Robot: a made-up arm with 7 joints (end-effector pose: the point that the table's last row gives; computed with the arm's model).
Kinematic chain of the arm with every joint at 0, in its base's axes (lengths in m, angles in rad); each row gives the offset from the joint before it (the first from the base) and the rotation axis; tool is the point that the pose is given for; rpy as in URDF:
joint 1: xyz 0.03 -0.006 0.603 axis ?
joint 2: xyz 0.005 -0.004 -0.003 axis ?
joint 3: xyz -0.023 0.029 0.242 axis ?
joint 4: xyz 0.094 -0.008 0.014 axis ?
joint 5: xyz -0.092 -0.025 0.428 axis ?
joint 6: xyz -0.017 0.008 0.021 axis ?
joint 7: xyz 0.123 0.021 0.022 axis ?
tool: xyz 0.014 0.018 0.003 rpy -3.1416 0 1.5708
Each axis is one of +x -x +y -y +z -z.
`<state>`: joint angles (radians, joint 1 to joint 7).
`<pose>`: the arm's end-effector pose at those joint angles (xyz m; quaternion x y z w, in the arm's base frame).
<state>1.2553 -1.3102 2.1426 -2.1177 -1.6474 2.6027 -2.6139</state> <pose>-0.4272 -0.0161 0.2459 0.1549 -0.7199 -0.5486 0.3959</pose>
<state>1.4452 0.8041 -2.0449 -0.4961 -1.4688 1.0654 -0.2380</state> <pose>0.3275 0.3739 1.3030 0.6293 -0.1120 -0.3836 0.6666</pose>
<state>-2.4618 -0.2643 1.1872 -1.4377 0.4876 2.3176 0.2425</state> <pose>0.2985 -0.5028 1.1996 0.8781 0.0131 0.2428 0.4121</pose>
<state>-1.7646 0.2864 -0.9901 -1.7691 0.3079 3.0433 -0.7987</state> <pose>-0.4983 -0.2854 0.9133 0.8192 -0.2112 -0.4472 0.2904</pose>
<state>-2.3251 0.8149 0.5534 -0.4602 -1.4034 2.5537 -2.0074</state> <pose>-0.2348 -0.6148 0.9980 -0.4056 -0.5818 0.6560 0.2582</pose>
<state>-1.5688 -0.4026 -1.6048 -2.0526 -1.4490 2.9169 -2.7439</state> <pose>-0.4798 -0.0082 0.7372 -0.3852 -0.7870 0.1901 0.4428</pose>
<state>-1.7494 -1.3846 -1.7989 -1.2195 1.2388 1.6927 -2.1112</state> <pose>-0.3574 0.6745 0.4892 0.2877 -0.1318 -0.4971 0.8079</pose>
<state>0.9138 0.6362 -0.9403 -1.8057 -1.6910 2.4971 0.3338</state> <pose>0.6152 0.1003 0.4874 0.0718 0.7331 -0.4036 0.5426</pose>
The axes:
joint 1: +z
joint 2: +y
joint 3: +z
joint 4: -y
joint 5: +z
joint 6: -y
joint 7: -z

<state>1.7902 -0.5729 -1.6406 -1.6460 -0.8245 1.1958 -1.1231</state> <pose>0.6911 -0.0622 0.7881 -0.1352 -0.9549 0.1916 0.1823</pose>
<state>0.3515 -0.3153 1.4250 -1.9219 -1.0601 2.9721 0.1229</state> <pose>-0.2963 0.5099 0.7920 -0.4711 0.6582 0.4514 0.3756</pose>
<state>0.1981 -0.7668 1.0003 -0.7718 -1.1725 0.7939 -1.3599</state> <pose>-0.3073 0.3085 1.2650 0.0801 0.7788 -0.2206 0.5817</pose>
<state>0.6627 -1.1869 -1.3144 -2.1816 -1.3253 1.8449 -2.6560</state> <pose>0.3968 -0.3976 0.7588 -0.4133 0.8959 -0.1596 0.0331</pose>
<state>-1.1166 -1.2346 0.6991 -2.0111 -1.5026 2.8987 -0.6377</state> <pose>0.4368 0.1873 0.9255 -0.1288 0.4080 -0.7154 0.5523</pose>
